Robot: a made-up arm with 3 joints. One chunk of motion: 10 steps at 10 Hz.
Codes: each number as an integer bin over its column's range. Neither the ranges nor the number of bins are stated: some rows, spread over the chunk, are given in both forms.
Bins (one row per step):
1: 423 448 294
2: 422 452 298
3: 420 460 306
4: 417 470 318
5: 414 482 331
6: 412 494 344
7: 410 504 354
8: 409 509 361
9: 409 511 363
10: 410 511 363
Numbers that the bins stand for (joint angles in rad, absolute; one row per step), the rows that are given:
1: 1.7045 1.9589 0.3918
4: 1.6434 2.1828 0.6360
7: 1.5722 2.5288 1.0023
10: 1.5722 2.6000 1.0939
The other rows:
2: 1.6943 1.9996 0.4325
3: 1.6740 2.0810 0.5139
5: 1.6129 2.3049 0.7683
6: 1.5926 2.4270 0.9006
8: 1.5620 2.5796 1.0736
9: 1.5620 2.6000 1.0939

